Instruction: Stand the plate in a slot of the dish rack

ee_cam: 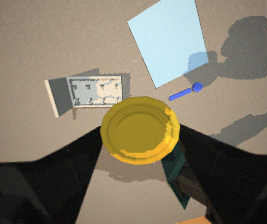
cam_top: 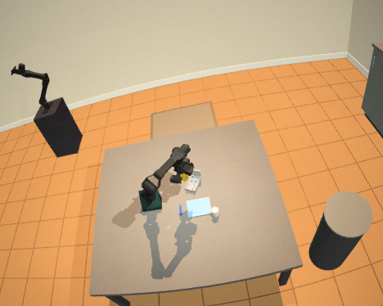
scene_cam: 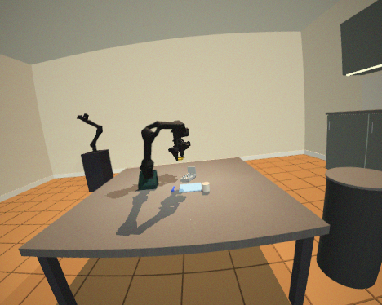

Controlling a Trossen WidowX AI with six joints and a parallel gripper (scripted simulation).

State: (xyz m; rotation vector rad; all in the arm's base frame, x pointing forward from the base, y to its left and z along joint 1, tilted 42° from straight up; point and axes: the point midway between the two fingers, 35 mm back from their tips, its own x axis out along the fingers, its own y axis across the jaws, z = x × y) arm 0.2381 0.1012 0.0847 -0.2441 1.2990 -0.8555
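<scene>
My gripper tip is now 16 cm above the grey dish rack, 9 cm to the right of it and 4 cm short of it. From my gripper tip the other things lie so: pale blue mat: 18 cm below, 11 cm to the right, 6 cm ahead; yellow plate: 1 cm above; blue spoon: 18 cm below, 12 cm to the right, 6 cm behind.
</scene>
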